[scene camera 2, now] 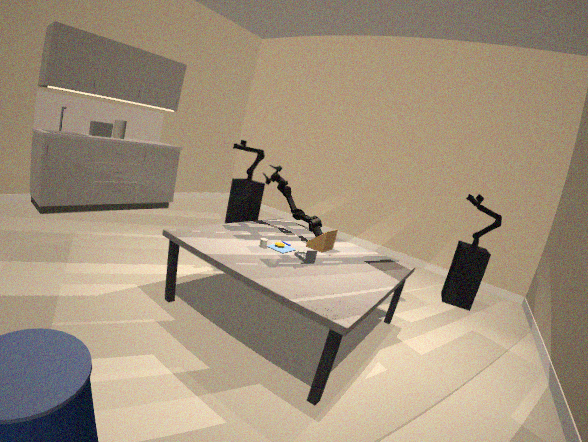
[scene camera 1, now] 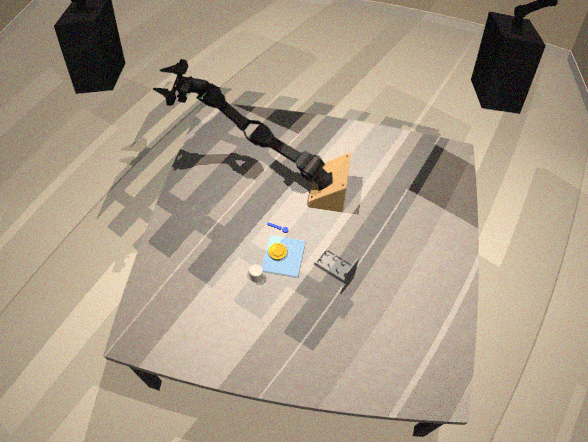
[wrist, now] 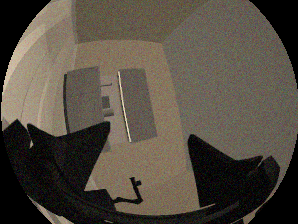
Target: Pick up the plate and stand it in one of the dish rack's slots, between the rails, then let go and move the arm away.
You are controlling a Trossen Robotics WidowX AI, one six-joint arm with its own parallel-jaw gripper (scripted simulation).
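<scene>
You'd find my gripper at (scene camera 1: 156, 79) and also at (wrist: 150, 133); it's open and holding nothing. There's a grey dish rack (scene camera 1: 342, 270) as well, though in the wrist view the rack is out of frame.
</scene>
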